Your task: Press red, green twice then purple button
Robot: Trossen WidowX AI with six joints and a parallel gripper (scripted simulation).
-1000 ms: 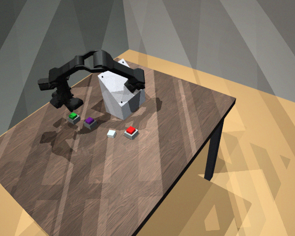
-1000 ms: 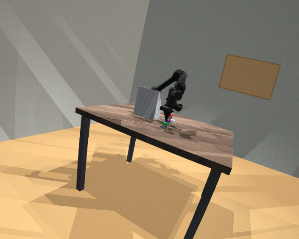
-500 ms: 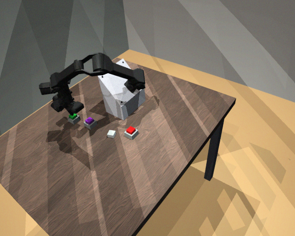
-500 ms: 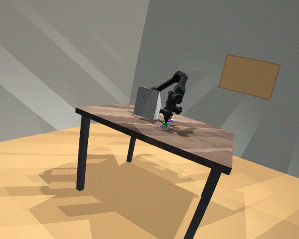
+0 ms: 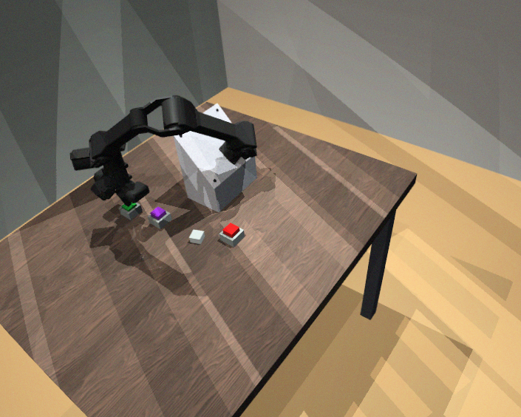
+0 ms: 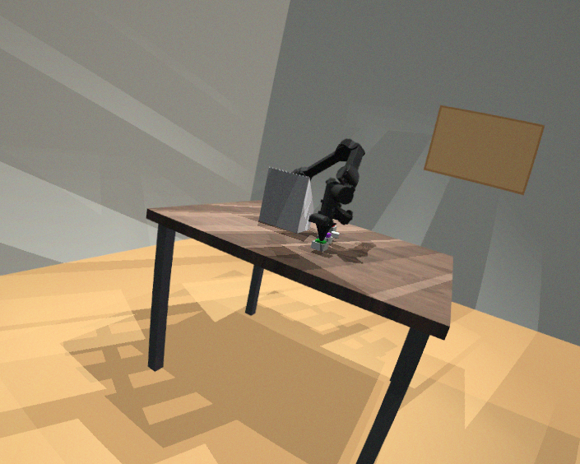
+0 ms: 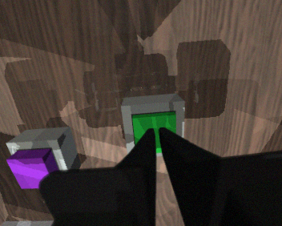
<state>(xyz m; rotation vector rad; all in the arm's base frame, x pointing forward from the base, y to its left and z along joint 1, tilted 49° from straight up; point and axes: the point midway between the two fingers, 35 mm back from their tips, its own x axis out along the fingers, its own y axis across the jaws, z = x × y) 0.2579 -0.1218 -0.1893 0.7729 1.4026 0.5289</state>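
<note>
The green button lies 1 cm below my gripper tip. The rest, counted from my gripper tip: red button (34 cm to the left, 5 cm behind); then purple button (11 cm to the left, 1 cm behind); then small white block (25 cm to the left, 2 cm below).
</note>
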